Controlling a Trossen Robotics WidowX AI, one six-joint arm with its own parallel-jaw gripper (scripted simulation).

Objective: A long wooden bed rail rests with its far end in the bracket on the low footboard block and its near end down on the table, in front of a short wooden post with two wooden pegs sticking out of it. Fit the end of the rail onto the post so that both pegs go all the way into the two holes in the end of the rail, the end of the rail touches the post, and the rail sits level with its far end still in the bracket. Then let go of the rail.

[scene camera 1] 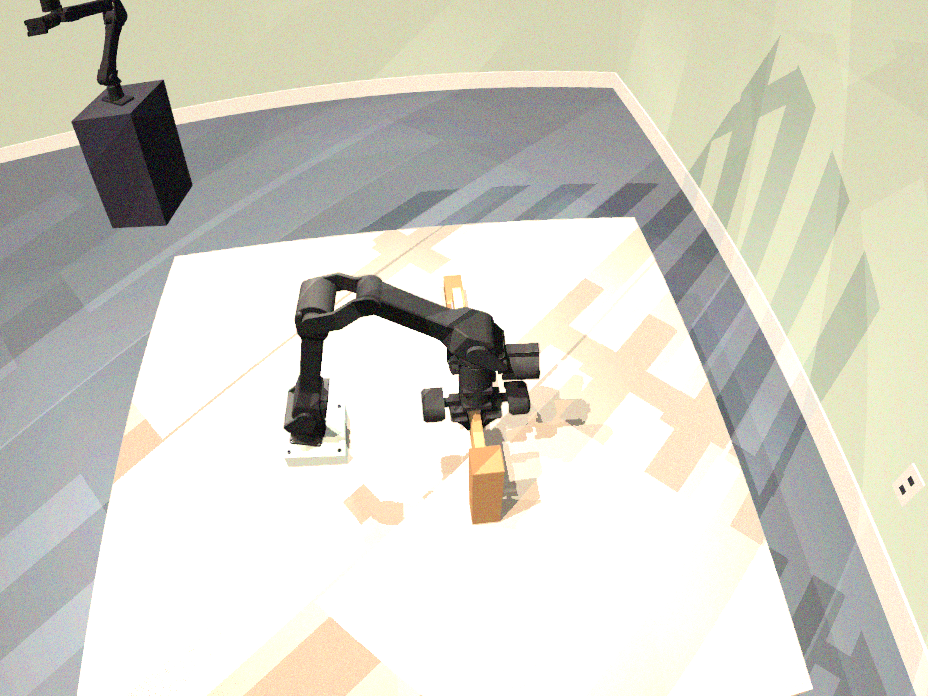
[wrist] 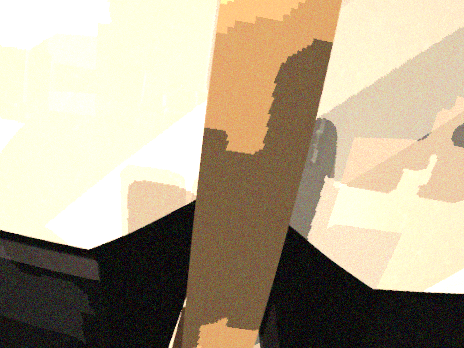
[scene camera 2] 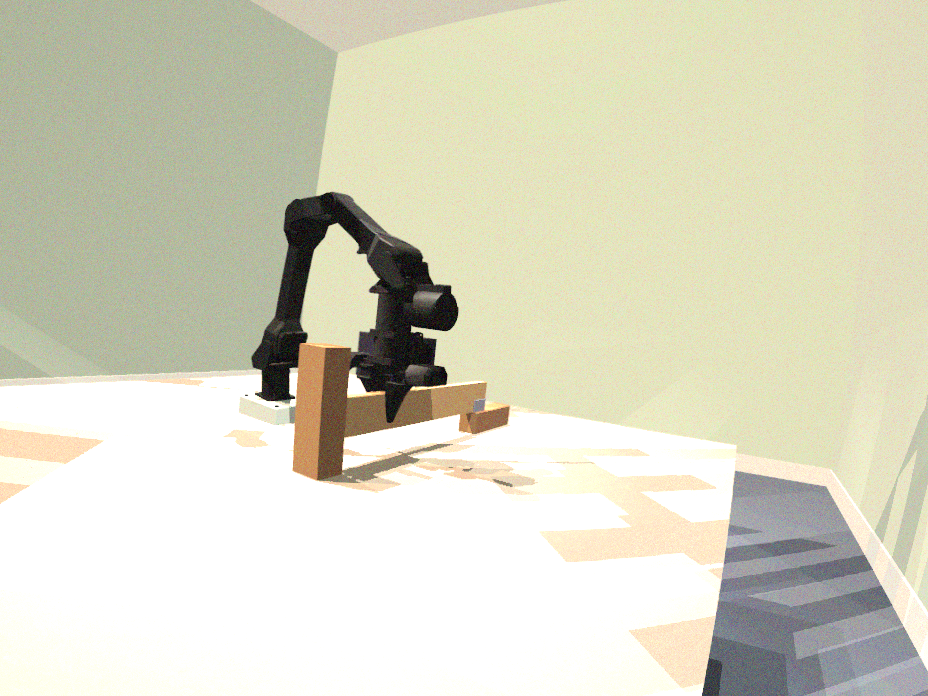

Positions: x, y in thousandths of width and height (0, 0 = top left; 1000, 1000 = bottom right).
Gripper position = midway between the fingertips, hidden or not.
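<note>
I can see my gripper (scene camera 2: 414, 606), and I find my gripper (scene camera 1: 511, 616) and my gripper (wrist: 501, 611) in other views as well. There is a wooden rail (scene camera 2: 395, 593), and the wrist view gives me the wooden rail (wrist: 579, 208) too. A wooden post (scene camera 2: 349, 537) is here as well, and I see the wooden post (scene camera 1: 524, 677) again.
</note>
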